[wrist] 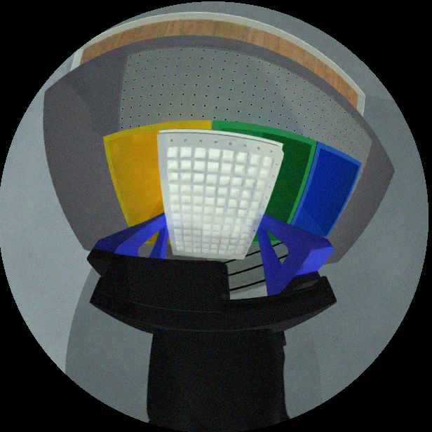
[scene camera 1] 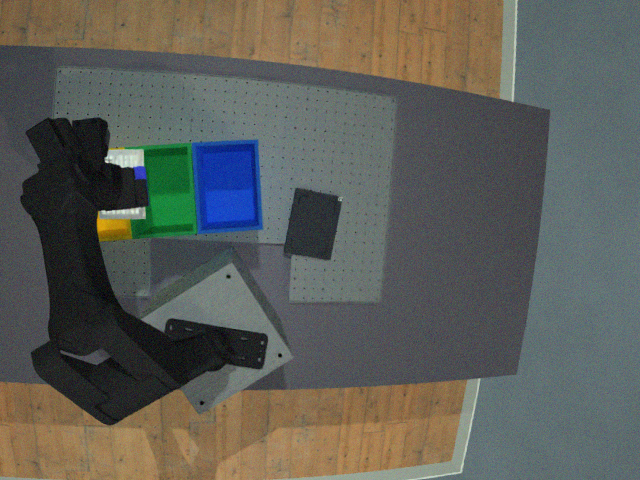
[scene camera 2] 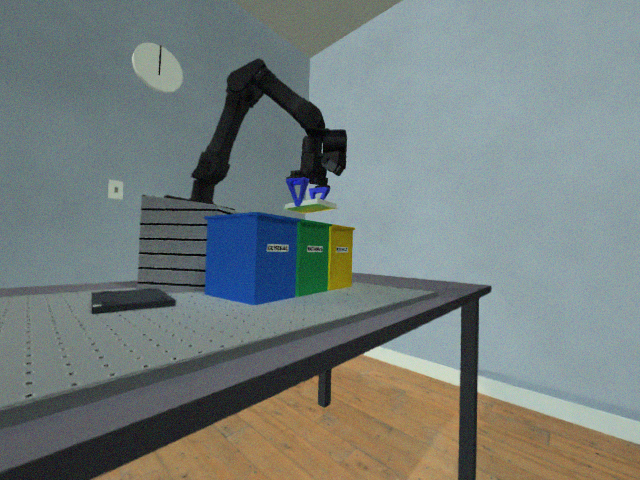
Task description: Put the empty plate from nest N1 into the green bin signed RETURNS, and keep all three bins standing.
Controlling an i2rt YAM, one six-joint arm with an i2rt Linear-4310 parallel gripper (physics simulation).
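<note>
My gripper is shut on the long sides of the white well plate, which hangs roughly level a little above the bin rims. The plate overlaps the border between the yellow bin and the green bin. The blue bin stands on the green bin's other side. All three bins stand upright in a row; their signs are blurred. The arm and plate hide part of the yellow bin in the overhead view.
A dark, empty plate nest lies beyond the blue bin; its tag is unreadable. The bins stand on a perforated board. The arm's grey pedestal stands close to the bins.
</note>
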